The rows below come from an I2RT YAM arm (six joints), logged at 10 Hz.
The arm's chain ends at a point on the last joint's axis. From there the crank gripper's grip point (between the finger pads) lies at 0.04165 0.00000 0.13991 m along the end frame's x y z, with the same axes.
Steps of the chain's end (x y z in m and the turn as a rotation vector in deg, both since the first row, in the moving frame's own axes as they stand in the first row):
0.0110 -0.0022 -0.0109 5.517 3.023 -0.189
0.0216 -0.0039 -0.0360 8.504 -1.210 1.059
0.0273 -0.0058 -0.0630 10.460 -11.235 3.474
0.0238 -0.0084 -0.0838 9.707 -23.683 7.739
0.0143 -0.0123 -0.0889 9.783 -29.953 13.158
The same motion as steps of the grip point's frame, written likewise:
0.0183 -0.0157 -0.0139 5.517 3.023 -0.189
0.0188 -0.0239 -0.0366 8.504 -1.210 1.059
0.0001 -0.0301 -0.0597 10.460 -11.235 3.474
-0.0342 -0.0311 -0.0804 9.707 -23.683 7.739
-0.0585 -0.0357 -0.0881 9.783 -29.953 13.158

